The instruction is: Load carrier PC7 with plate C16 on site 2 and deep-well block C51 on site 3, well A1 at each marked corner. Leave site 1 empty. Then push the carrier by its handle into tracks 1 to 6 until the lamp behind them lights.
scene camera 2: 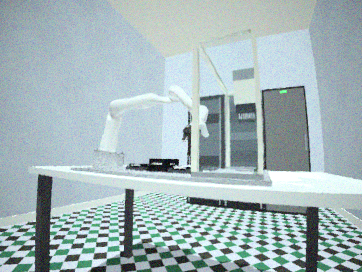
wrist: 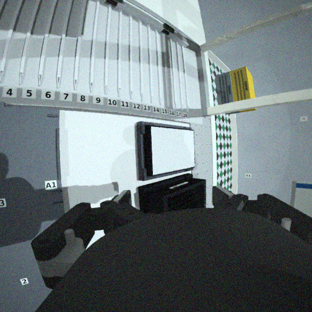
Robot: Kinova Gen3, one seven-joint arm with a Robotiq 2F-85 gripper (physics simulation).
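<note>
The dark grey carrier (wrist: 30, 125) lies at the left in the wrist view, with labels 3, 2 and A1 showing. No plate or block shows on the visible part of it. Numbered tracks (wrist: 119, 60) with thin light rails run across the top; labels 4 to 18 can be read. My gripper (wrist: 171, 197) (scene camera 2: 186, 133) is open and empty, raised above the table and tilted. A black box (wrist: 172, 194) with a pale, unreadable label shows between and beyond the fingers. I cannot tell whether it is C16 or C51. The carrier's handle cannot be made out.
A white panel in a dark frame (wrist: 172, 150) is beyond the black box. Low black items (scene camera 2: 164, 162) stand on the table (scene camera 2: 150, 179). A pale upright frame (scene camera 2: 195, 110) rises right of the gripper. A black fitting (wrist: 169, 28) sits behind the tracks. A yellow box (wrist: 243, 87) is beyond.
</note>
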